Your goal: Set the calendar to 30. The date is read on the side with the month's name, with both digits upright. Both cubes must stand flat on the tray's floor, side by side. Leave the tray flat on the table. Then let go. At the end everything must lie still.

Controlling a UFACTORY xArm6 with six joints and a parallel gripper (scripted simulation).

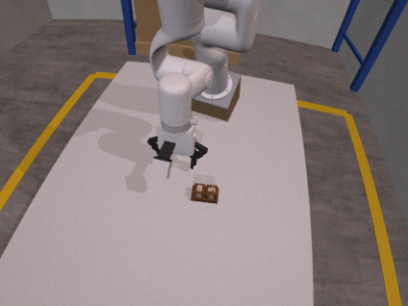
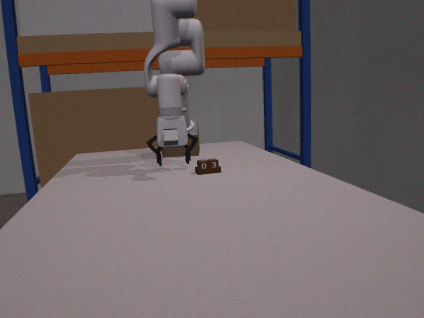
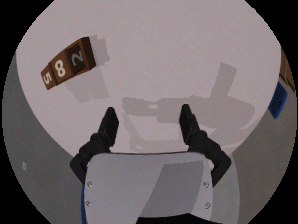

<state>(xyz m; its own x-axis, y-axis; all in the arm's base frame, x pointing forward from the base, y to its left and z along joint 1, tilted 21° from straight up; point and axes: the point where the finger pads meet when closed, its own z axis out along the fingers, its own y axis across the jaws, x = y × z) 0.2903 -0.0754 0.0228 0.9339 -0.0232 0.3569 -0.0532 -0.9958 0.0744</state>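
Now: the brown digit cube 110 mm to the left of my hand and 90 mm ahead of it. From my hand the other things lie so: brown calendar tray (90 mm to the left, 90 mm ahead, 20 mm below).
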